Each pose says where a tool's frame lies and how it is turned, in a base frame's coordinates. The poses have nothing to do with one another.
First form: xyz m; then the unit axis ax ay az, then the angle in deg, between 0 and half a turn.
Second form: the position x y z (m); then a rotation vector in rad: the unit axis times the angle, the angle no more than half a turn. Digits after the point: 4 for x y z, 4 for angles.
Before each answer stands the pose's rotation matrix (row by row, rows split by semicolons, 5 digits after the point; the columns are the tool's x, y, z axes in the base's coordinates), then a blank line. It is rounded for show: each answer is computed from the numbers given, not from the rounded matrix.
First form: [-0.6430 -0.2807 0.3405 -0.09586 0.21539 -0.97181 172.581]
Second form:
-0.97333 0.08436 0.21335; -0.16661 -0.89923 -0.40451; 0.15772 -0.42926 0.88930

[-0.6430 -0.2807 0.3405 -0.2887 0.6488 -2.9272]
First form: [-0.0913 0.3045 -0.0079 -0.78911 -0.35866 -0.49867 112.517]
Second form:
0.47820 0.85206 0.21288; -0.06925 -0.20506 0.97630; 0.87552 -0.48161 -0.03906

[-0.0913 0.3045 -0.0079 -1.5496 -0.7043 -0.9793]
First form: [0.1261 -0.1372 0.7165 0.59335 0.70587 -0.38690 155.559]
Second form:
-0.23781 0.96020 -0.14650; 0.64004 0.04146 -0.76723; -0.73062 -0.27622 -0.62442

[0.1261 -0.1372 0.7165 1.6109 1.9164 -1.0504]
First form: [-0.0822 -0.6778 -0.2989 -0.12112 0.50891 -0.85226 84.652]
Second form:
0.10651 0.79265 0.60030; -0.90444 0.32805 -0.27270; -0.41309 -0.51389 0.75185

[-0.0822 -0.6778 -0.2989 -0.1789 0.7519 -1.2592]
